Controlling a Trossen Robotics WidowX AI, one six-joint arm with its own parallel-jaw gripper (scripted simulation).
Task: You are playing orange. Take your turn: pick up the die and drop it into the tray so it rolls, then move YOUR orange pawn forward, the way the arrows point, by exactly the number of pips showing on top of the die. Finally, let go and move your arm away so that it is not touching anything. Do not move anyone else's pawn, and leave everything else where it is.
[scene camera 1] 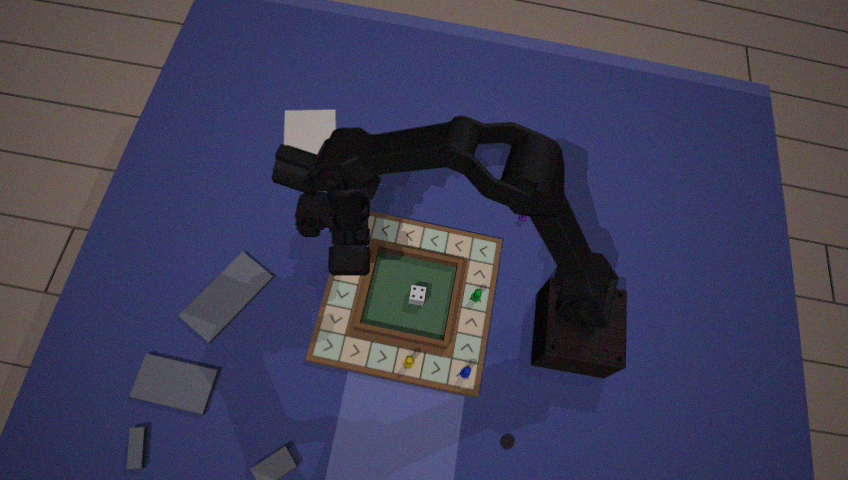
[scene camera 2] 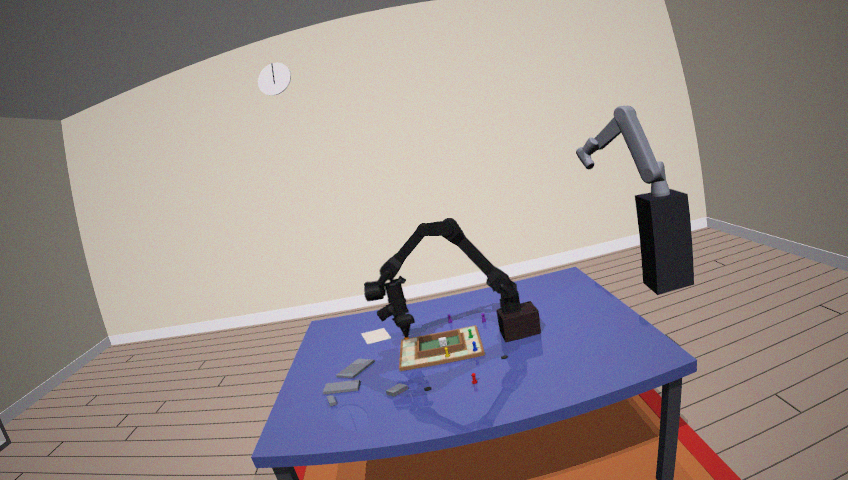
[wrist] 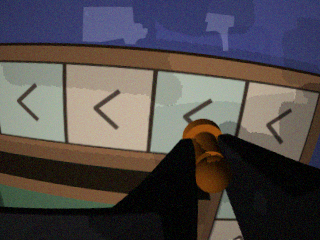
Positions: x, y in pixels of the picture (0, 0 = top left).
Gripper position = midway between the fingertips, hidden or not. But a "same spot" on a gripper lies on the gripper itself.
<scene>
my gripper: scene camera 1; scene camera 2; wrist 204, 148
same spot on my gripper: (scene camera 2: 397, 307) = (scene camera 1: 343, 222)
</scene>
